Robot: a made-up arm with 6 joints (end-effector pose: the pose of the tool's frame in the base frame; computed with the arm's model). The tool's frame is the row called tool.
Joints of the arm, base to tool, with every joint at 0 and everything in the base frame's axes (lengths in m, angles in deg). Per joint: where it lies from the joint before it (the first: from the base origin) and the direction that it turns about. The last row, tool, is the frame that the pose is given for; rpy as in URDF.
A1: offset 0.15 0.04 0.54 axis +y
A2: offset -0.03 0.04 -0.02 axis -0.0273 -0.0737 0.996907
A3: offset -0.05 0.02 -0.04 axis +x
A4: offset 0 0.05 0.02 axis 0.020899 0.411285 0.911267
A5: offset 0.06 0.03 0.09 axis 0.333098 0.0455 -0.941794
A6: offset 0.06 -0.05 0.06 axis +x
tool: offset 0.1 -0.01 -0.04 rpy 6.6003 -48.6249 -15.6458
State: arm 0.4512 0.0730 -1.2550 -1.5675 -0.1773 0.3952
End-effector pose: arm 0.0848 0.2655 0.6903 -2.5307 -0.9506 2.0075
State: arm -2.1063 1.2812 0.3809 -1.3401 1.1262 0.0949
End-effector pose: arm 0.1793 -0.1028 0.5314 2.7015 0.0985 -1.5913
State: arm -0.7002 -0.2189 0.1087 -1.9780 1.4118 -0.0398
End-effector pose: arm 0.0288 0.2024 0.3716 -0.0186 0.5631 2.1879
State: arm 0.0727 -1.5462 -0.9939 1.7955 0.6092 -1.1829
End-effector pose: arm 0.2265 0.0184 0.2600 -0.3538 0.9783 0.2670
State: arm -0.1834 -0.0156 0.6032 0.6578 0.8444 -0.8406
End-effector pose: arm 0.2610 0.0554 0.5477 -0.0485 -0.6212 -0.1160
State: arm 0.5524 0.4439 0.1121 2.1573 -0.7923 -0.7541
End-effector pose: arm -0.0966 0.2578 0.7643 -1.8410 -1.3948 -1.5462
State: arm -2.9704 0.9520 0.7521 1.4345 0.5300 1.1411
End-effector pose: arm 0.2695 0.2530 0.4090 -1.3122 -0.4221 1.9152
